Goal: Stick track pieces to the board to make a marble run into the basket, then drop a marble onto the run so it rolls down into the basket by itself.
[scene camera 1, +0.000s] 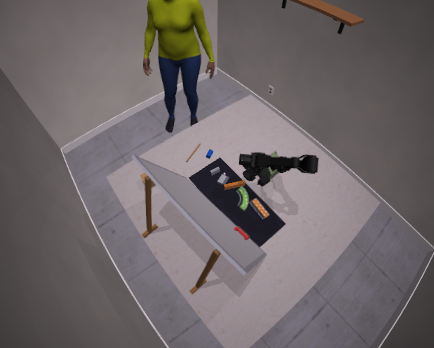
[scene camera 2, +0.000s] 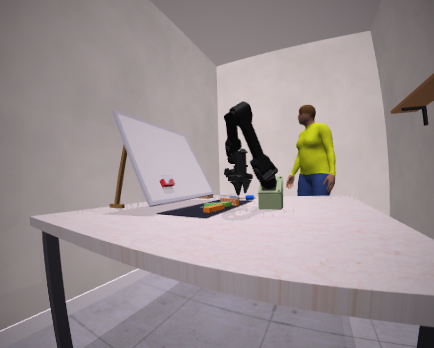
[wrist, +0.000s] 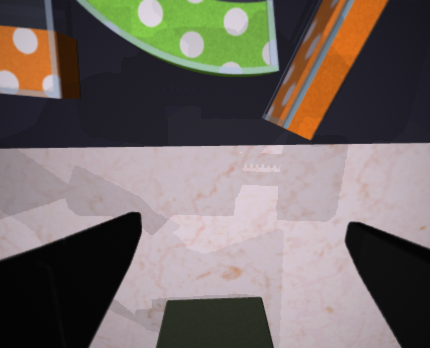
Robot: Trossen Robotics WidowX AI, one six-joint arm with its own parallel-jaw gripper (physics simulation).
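Places are measured from the arm's base along level axes (x ahead, y left, z up), in metres.
Where they show: gripper, fingertip midpoint: (scene camera 2: 241, 194) (wrist: 242, 226); arm's base, origin of the base link: (scene camera 2: 269, 185).
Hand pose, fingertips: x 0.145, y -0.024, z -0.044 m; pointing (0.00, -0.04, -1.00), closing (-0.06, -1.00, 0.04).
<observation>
Things, the pixels of their centre, and the offset from my fingertips. Level surfaces: height alone.
- small red holder, body centre: (scene camera 2: 166, 180) (scene camera 1: 241, 232) 0.297 m ahead, 0.215 m left, 0.077 m up
- dark mat, its level: 0.061 m down
- dotted orange straight track, body centre: (scene camera 2: 212, 208) (scene camera 1: 259, 209) 0.088 m ahead, 0.151 m left, 0.051 m down
- dotted green curved track, body centre: (scene camera 1: 242, 198) 0.115 m ahead, 0.040 m left, 0.051 m down
- blue object, body centre: (scene camera 1: 209, 153) (scene camera 2: 249, 197) 0.060 m ahead, 0.333 m right, 0.049 m down
- thin brown stick, body centre: (scene camera 1: 193, 152) 0.129 m ahead, 0.417 m right, 0.061 m down
- table, its level: 0.064 m down
The white board (scene camera 1: 200, 210) (scene camera 2: 155, 155) leans back on wooden legs. A small red holder (scene camera 1: 242, 233) (scene camera 2: 167, 183), apparently the basket, is on its lower part. On the dark mat (scene camera 1: 272, 226) (scene camera 2: 182, 212) (wrist: 150, 115) lie a dotted orange straight track (scene camera 1: 260, 208) (scene camera 2: 214, 208) (wrist: 22, 62), a dotted green curved track (scene camera 1: 243, 198) (wrist: 200, 30) and an orange track on its side (scene camera 1: 234, 185) (wrist: 332, 65). My gripper (scene camera 1: 255, 177) (scene camera 2: 242, 193) (wrist: 242, 226) is open and empty, pointing down above the table beside the mat's edge. I cannot make out a marble.
Two small grey pieces (scene camera 1: 215, 170) (scene camera 1: 223, 178) lie at the mat's far end. A blue object (scene camera 1: 210, 153) (scene camera 2: 250, 197) and a thin brown stick (scene camera 1: 193, 152) lie beyond the mat. The green arm base (scene camera 2: 270, 200) stands on the table (scene camera 2: 280, 245). A person (scene camera 1: 180, 40) (scene camera 2: 314, 150) stands behind it.
</observation>
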